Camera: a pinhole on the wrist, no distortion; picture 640 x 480 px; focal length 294.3 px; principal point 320.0 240.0 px. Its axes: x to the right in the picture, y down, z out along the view. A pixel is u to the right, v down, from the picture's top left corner.
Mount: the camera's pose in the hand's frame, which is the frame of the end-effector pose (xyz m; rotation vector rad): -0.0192 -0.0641 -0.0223 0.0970 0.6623 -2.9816
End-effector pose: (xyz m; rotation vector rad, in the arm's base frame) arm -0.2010 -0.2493 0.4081 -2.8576 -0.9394 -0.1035
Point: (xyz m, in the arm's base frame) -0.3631 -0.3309 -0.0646
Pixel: 440 26
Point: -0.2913 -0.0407 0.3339
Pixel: 217 390
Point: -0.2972 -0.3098 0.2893
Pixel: outside the picture
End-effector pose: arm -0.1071 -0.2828 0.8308 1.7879 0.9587 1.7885
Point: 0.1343 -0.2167 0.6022
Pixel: 406 206
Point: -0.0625 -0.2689 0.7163
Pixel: 492 173
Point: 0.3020 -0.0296 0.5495
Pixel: 318 246
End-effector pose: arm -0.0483 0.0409 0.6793 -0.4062 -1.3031 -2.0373
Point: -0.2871 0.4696 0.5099
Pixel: 359 333
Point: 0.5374 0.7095 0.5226
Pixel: outside the picture
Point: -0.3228 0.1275 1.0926
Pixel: outside the picture
